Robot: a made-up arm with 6 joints. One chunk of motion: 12 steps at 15 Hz.
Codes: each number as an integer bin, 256 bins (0 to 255) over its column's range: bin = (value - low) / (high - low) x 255, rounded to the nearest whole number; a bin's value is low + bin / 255 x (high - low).
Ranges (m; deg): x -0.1..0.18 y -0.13..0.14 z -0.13..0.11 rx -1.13..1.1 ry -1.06..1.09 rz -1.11..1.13
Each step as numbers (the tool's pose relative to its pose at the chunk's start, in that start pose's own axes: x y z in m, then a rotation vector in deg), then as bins.
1 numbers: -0.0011 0.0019 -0.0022 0.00 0.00 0.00
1 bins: 90 125 136 129 126 126
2 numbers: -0.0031 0.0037 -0.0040 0.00 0.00 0.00
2 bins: 88 126 134 129 126 126
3 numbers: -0.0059 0.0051 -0.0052 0.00 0.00 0.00
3 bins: 86 128 133 129 126 126
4 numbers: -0.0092 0.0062 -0.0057 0.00 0.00 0.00
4 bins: 83 129 132 129 126 126
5 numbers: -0.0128 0.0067 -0.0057 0.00 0.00 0.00
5 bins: 79 129 132 129 126 126
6 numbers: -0.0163 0.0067 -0.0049 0.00 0.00 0.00
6 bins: 76 129 133 129 126 126
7 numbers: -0.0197 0.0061 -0.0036 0.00 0.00 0.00
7 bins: 73 129 134 129 126 126
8 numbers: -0.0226 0.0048 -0.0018 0.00 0.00 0.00
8 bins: 70 127 136 129 126 126
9 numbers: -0.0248 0.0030 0.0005 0.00 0.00 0.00
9 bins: 68 126 139 129 126 126
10 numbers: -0.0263 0.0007 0.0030 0.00 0.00 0.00
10 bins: 67 123 141 129 126 126
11 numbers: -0.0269 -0.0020 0.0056 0.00 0.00 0.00
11 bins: 67 121 144 129 126 126
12 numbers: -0.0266 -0.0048 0.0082 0.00 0.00 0.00
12 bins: 67 118 147 129 126 126
